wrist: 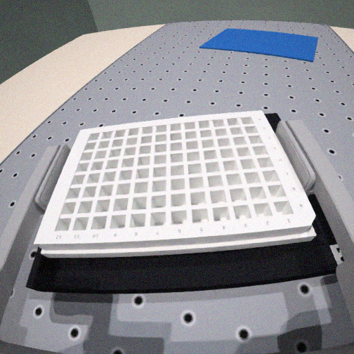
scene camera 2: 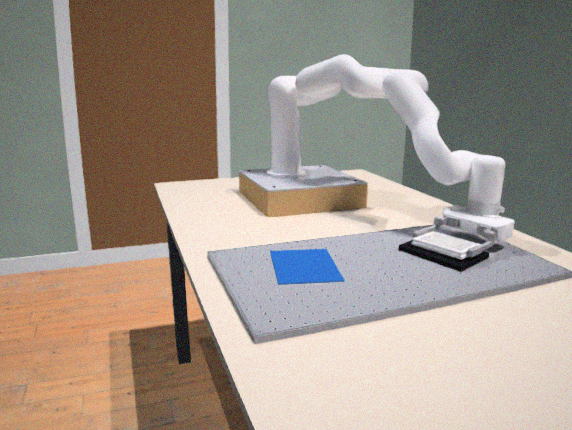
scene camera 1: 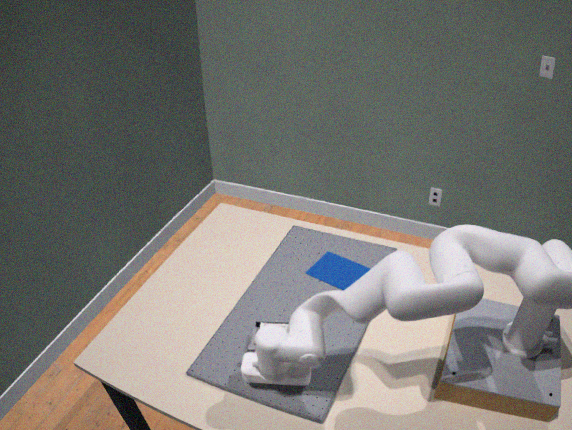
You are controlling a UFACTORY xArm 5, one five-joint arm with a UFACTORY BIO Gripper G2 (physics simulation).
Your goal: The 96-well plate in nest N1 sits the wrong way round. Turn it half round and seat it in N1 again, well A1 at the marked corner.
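The white 96-well plate (scene camera 2: 442, 244) (wrist: 175, 187) lies level at the black nest N1 (scene camera 2: 432, 255) (wrist: 175, 274). My gripper (scene camera 2: 445, 242) (wrist: 176, 167) is shut on the plate, with one finger at each short end. In the wrist view the plate's numbers look upside down, 12 at left and 1 at right. The letter A and the 1 meet at its near right corner, on the side of the nest's white label (wrist: 338, 254). A black strip of nest shows in front of the plate. Whether the plate is fully seated or slightly raised, I cannot tell. The arm hides most of it in scene camera 1.
The nest stands on a grey perforated board (scene camera 1: 260, 300) (scene camera 2: 370, 295) (wrist: 150, 90) on the beige table (scene camera 1: 210, 260) (scene camera 2: 400, 370). A flat blue rectangle (scene camera 1: 337, 270) (scene camera 2: 306, 266) (wrist: 265, 44) lies on the board away from the nest. The arm's base stands on a wooden box (scene camera 1: 495, 400) (scene camera 2: 315, 200).
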